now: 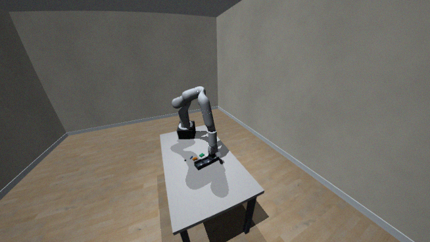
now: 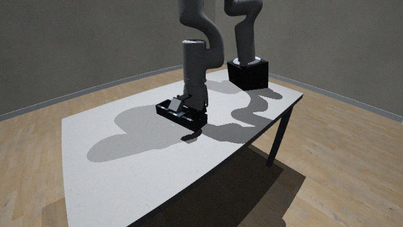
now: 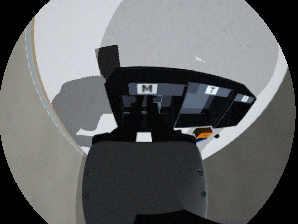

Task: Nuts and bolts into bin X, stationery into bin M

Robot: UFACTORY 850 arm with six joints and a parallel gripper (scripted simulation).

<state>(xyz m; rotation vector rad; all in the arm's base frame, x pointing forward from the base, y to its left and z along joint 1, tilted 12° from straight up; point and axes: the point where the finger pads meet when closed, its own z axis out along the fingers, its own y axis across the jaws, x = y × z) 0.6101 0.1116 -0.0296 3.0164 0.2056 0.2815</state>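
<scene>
Right now my hand is 12 cm past the dark piece, 28 cm to the left of it and 3 cm above it. The rest, counted from my hand: white piece (7 cm behind, 4 cm to the right, 3 cm below); orange block (9 cm behind, 17 cm to the right, 3 cm below); green block (11 cm behind, 9 cm to the right, 3 cm below).
</scene>
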